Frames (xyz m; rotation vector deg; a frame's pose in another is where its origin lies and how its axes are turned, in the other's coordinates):
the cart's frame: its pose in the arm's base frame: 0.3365 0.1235 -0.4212 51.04 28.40 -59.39
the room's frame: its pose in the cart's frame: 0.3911 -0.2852 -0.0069 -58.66 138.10 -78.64
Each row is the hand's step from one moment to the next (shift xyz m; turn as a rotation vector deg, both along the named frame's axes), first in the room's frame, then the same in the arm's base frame.
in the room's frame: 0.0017 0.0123 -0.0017 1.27 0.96 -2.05
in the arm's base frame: 0.0006 0.0123 0.0024 -0.27 0.97 2.39
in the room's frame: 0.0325 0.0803 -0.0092 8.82 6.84 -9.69
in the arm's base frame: -0.0163 0.0827 0.0221 -3.59 7.16 12.42
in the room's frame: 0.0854 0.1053 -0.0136 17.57 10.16 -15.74
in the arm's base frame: -0.0601 0.1130 0.0467 -8.93 11.04 21.40
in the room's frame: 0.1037 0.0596 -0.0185 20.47 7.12 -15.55
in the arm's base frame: -0.0808 0.0694 0.0575 -12.05 8.35 22.29
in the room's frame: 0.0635 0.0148 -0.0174 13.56 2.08 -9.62
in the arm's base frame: -0.0499 0.0206 0.0405 -8.56 2.96 14.09
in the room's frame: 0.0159 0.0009 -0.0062 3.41 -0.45 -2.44
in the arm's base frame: -0.0121 0.0023 0.0118 -2.27 -0.22 3.55
